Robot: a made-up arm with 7 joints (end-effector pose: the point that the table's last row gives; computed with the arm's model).
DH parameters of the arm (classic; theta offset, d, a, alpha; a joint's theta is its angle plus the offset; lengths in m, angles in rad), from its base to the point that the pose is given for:
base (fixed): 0 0 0 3.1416
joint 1: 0 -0.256 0 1.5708
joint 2: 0 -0.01 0 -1.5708
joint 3: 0 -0.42 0 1.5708
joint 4: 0 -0.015 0 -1.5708
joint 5: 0 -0.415 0 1.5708
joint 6: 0 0 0 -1.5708
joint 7: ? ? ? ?
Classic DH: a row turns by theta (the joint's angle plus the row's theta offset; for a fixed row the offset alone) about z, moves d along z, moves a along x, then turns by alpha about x.
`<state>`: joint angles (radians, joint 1 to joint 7).
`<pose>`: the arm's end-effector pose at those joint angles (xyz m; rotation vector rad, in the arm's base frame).
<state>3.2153 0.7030 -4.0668 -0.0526 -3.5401 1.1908 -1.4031</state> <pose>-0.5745 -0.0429 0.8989 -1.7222 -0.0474 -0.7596</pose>
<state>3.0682 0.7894 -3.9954 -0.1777 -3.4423 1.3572 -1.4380</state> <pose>-0.6274 -0.1699 0.7937 -1.3229 -0.2615 -0.7806</pose>
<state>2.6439 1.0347 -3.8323 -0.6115 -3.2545 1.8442 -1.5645</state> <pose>-0.5319 -0.5048 0.4381 -0.0249 -0.7315 -0.5538</pose>
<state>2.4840 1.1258 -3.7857 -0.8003 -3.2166 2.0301 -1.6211</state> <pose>-0.4175 -0.5733 0.3100 0.5084 -0.7946 -0.3877</pose>
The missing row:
joint 7: 0 -0.075 0 0
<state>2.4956 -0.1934 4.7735 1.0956 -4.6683 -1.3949 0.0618</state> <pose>0.3475 -0.2077 0.8508 0.9253 -1.1055 -0.4790</pose>
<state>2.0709 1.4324 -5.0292 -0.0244 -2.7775 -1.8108 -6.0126</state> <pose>-0.4561 -0.6716 0.3895 -0.6682 1.7421 -1.6293</pose>
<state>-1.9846 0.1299 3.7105 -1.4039 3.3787 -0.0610 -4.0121</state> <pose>0.0428 0.5398 0.7037 1.4573 -0.9317 0.6565</pose>
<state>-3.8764 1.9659 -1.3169 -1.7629 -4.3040 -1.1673 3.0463</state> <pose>-0.5780 0.0508 0.2622 -2.1313 1.3131 -0.5621</pose>
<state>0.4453 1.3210 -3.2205 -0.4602 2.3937 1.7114 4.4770</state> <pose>0.7443 -0.2740 0.2278 0.8110 -0.4372 0.8336</pose>
